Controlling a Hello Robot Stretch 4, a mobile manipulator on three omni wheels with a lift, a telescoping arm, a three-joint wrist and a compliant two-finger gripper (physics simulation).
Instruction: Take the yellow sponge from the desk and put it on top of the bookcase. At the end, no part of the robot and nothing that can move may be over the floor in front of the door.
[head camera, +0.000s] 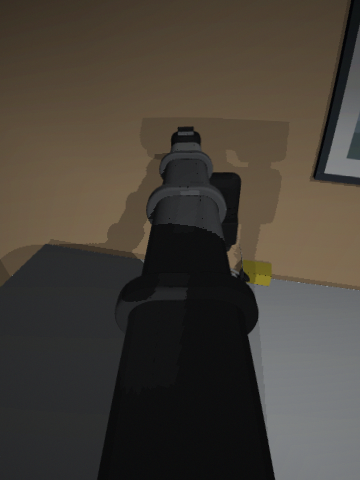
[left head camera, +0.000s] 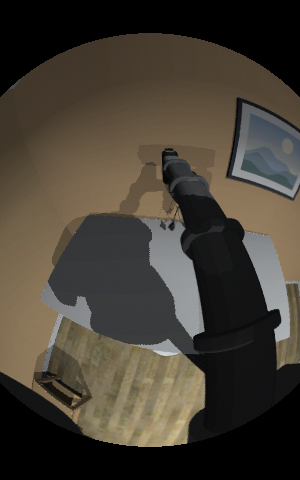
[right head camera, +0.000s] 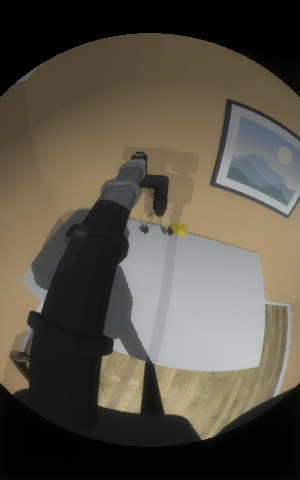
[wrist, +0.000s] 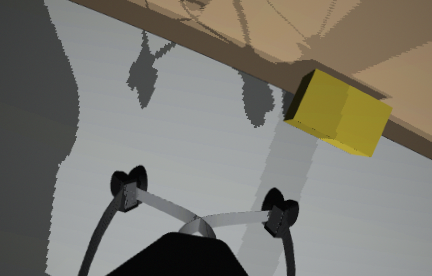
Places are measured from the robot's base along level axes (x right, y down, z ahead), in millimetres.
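Pixels of known places: gripper, between the fingertips: (left head camera: 182, 228) (right head camera: 157, 233) (wrist: 205, 192).
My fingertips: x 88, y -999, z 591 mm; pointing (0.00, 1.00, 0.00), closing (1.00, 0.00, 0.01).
Observation:
Behind a point stands the place of what it marks.
The yellow sponge (head camera: 257, 273) {z 668, x 222, y -967 mm} (right head camera: 179, 229) {z 668, x 225, y -967 mm} (wrist: 341, 112) {z 695, x 221, y -967 mm} lies on the grey desk (head camera: 310, 360) {z 388, x 310, y -922 mm} (left head camera: 175, 255) {z 465, x 34, y -922 mm} (right head camera: 215, 300) {z 243, x 405, y -922 mm} (wrist: 190, 125) {z 653, x 55, y -922 mm} at its back edge, close to the wall. My gripper (right head camera: 157, 230) {z 590, x 88, y -999 mm} (wrist: 205, 192) {z 590, x 88, y -999 mm} is open, with its two fingertips apart and no object between them. In the wrist view the sponge is beyond the right fingertip, up and to the right, apart from it. In the left head camera view the sponge does not show. The bookcase and the door do not show in these views.
The wall (head camera: 100, 75) {z 861, x -230, y -1531 mm} (left head camera: 125, 100) {z 842, x -160, y -1679 mm} (right head camera: 125, 100) {z 826, x -100, y -1683 mm} rises behind the desk. A framed picture (left head camera: 270, 150) {z 632, x 544, y -1508 mm} (right head camera: 260, 160) {z 634, x 533, y -1494 mm} hangs on it to the right. A brown open-topped object (left head camera: 65, 391) {z -942, x -1175, y -123 mm} stands on the wooden floor (left head camera: 130, 390) {z -730, x -413, y 28 mm} at the lower left. My extended arm (head camera: 190, 390) {z 138, x 3, y -1420 mm} (left head camera: 235, 300) {z 110, x -11, y -1420 mm} (right head camera: 75, 300) {z 115, x 15, y -1420 mm} reaches over the desk.

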